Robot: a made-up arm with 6 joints.
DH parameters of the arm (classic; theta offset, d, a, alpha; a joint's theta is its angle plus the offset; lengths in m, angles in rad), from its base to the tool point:
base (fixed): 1.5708 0.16 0 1.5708
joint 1: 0 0.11 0.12 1.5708
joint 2: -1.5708 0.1 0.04 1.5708
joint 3: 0 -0.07 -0.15 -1.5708
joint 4: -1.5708 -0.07 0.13 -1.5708
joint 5: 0 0.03 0.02 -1.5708
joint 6: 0 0 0.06 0
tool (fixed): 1.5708 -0.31 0 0
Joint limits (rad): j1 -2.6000..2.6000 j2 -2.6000..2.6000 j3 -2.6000..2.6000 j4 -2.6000..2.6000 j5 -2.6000..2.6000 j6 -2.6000..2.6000
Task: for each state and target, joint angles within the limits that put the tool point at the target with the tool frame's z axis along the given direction. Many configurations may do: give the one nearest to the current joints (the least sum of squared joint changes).
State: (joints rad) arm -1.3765 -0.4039 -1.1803 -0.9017 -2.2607 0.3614
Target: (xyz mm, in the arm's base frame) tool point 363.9 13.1 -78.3 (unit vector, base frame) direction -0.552 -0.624 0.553
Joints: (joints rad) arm -1.7105 0.3264 -0.6405 -0.1846 -2.4677 0.1819
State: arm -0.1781 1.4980 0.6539 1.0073 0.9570 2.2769
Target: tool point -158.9 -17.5 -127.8 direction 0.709 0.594 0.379
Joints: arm -0.7400 1.5601 1.4963 0.7524 1.3430 1.6532
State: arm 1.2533 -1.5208 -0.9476 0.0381 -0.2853 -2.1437
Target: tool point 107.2 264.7 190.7 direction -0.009 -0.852 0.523
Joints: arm 2.1529 -1.7508 -1.1949 0.4124 -0.1681 -2.2720
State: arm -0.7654 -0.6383 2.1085 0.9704 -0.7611 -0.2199
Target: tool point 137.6 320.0 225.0 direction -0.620 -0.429 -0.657
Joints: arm -0.1089 -0.7859 1.6853 1.8664 -0.7001 -0.3583
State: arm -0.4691 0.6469 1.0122 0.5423 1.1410 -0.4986
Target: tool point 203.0 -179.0 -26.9 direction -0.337 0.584 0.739
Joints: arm 0.0043 -0.0215 0.4637 0.0660 0.6377 -0.3514
